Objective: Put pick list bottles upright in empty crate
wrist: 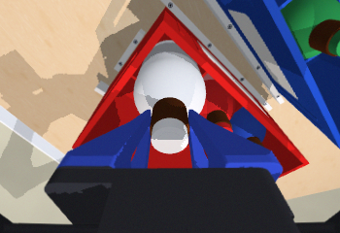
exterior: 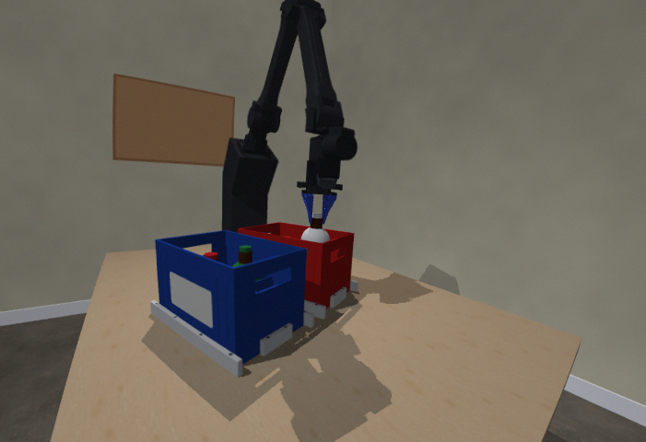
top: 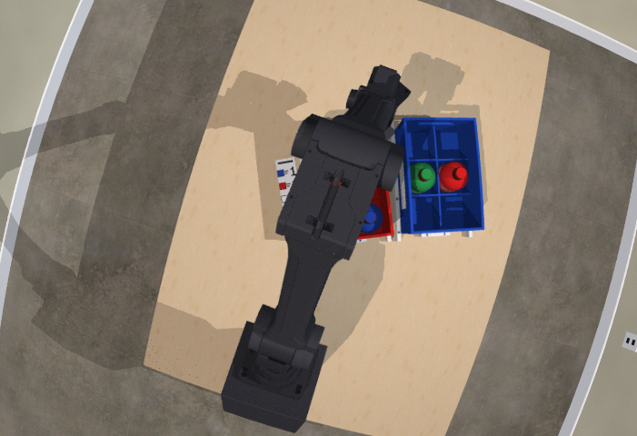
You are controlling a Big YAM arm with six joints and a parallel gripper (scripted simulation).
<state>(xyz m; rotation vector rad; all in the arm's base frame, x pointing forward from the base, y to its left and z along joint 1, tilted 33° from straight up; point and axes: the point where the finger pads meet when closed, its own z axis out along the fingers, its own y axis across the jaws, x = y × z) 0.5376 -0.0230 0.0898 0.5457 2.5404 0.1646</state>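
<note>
The white-label bottle is 60 mm below my hand. The rest, counted from my hand: red crate: 140 mm below, 100 mm behind; green-label bottle: 170 mm to the right, 130 mm below, 30 mm behind; blue-label bottle: 170 mm behind, 130 mm below, 70 mm to the right.
</note>
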